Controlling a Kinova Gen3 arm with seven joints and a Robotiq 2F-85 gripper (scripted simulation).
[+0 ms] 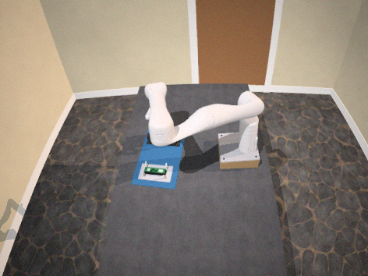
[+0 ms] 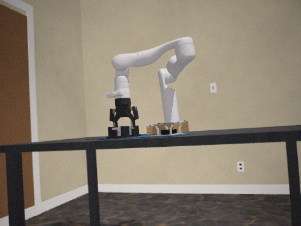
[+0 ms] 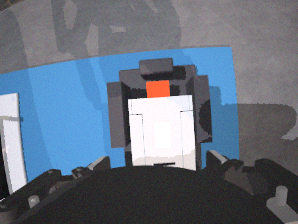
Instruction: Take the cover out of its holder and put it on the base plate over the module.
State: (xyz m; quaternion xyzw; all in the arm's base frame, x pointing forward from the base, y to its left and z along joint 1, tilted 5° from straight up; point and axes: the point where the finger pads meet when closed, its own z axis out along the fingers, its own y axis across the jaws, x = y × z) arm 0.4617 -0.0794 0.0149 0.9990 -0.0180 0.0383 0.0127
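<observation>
My gripper is now 1 cm to the left of the white cover and 2 cm above it.
</observation>
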